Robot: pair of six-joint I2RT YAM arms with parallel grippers.
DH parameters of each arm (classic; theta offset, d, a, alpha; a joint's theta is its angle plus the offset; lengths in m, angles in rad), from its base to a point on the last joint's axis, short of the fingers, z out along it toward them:
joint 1: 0 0.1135 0.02 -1.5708
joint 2: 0 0 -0.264 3.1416
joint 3: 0.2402 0 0.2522 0
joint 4: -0.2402 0 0.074 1.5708
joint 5: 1.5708 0 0 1.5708
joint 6: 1.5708 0.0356 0 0
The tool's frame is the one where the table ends.
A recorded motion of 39 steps. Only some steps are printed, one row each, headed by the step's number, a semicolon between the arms.
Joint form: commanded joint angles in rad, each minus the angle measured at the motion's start. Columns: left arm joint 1, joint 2, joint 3, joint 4, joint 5, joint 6; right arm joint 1, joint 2, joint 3, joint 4, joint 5, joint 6.
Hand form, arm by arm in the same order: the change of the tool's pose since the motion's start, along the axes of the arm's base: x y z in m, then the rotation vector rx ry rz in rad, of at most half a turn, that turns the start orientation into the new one. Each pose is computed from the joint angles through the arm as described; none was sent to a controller.
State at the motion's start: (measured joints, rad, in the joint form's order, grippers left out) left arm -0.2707 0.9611 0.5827 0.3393 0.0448 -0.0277; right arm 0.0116 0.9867 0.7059 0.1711 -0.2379 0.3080
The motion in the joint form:
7: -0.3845 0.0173 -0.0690 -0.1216 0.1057 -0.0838; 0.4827 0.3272 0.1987 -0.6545 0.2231 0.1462
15: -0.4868 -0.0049 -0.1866 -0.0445 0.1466 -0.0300; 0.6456 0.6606 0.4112 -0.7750 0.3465 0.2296
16: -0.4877 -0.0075 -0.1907 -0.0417 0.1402 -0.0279; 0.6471 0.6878 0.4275 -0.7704 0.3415 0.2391
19: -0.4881 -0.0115 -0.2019 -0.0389 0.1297 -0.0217; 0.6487 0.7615 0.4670 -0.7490 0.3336 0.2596
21: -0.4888 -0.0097 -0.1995 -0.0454 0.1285 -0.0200; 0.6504 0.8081 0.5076 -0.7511 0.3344 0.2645
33: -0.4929 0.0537 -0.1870 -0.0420 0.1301 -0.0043; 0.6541 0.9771 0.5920 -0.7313 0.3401 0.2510
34: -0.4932 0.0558 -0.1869 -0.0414 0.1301 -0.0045; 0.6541 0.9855 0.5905 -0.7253 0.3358 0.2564
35: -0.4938 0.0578 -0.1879 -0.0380 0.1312 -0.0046; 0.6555 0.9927 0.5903 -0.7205 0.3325 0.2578
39: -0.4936 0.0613 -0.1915 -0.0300 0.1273 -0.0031; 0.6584 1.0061 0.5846 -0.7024 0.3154 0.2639
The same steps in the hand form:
7: -0.0447 -0.0784 -0.0412 0.0089 0.2389 -0.4755; 0.0034 0.1176 -0.0706 -0.1787 0.7753 0.1847
15: -0.0698 -0.0883 -0.0696 0.0687 0.2287 -0.6252; 0.0279 0.1863 -0.1061 -0.3471 0.9552 0.1553
16: -0.0702 -0.0878 -0.0702 0.0708 0.2256 -0.6201; 0.0320 0.1903 -0.1097 -0.3410 0.9649 0.1542
19: -0.0711 -0.0866 -0.0730 0.0791 0.2250 -0.6110; 0.0436 0.2004 -0.1212 -0.3281 0.9843 0.1477
21: -0.0710 -0.0868 -0.0732 0.0834 0.2293 -0.6105; 0.0517 0.2074 -0.1255 -0.3297 0.9919 0.1442
33: -0.0659 -0.0930 -0.0810 0.1176 0.2635 -0.6172; 0.0730 0.2255 -0.1614 -0.3795 1.0397 0.1410
34: -0.0657 -0.0932 -0.0813 0.1181 0.2649 -0.6174; 0.0734 0.2260 -0.1646 -0.3751 1.0463 0.1404
35: -0.0657 -0.0934 -0.0817 0.1177 0.2646 -0.6191; 0.0735 0.2270 -0.1672 -0.3744 1.0500 0.1429
39: -0.0655 -0.0934 -0.0827 0.1191 0.2626 -0.6153; 0.0732 0.2290 -0.1730 -0.3628 1.0595 0.1550

